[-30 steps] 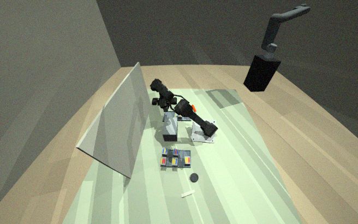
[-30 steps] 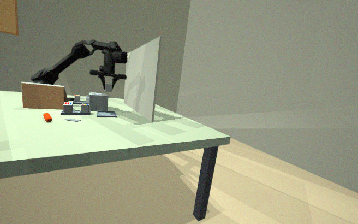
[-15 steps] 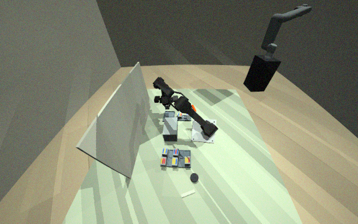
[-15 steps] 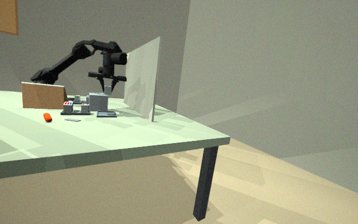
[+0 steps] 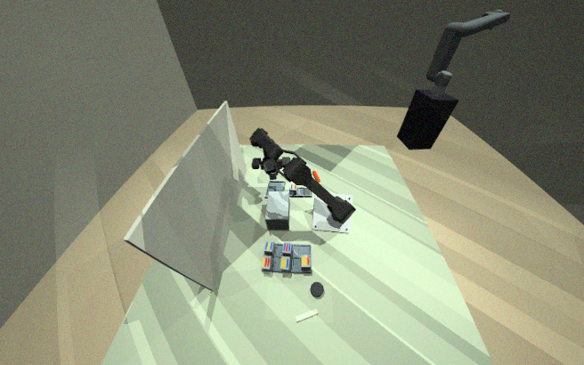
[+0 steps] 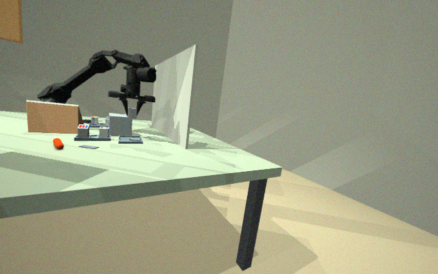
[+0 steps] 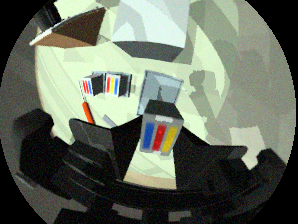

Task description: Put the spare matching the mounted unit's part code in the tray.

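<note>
Now: the flat dark tray 11 cm below my gripper tip. Also, from my gripper tip: grey mounted unit (2 cm behind, 19 cm to the left, 7 cm below); tall grey upright panel (22 cm ahead, 16 cm to the left, 11 cm above).
</note>
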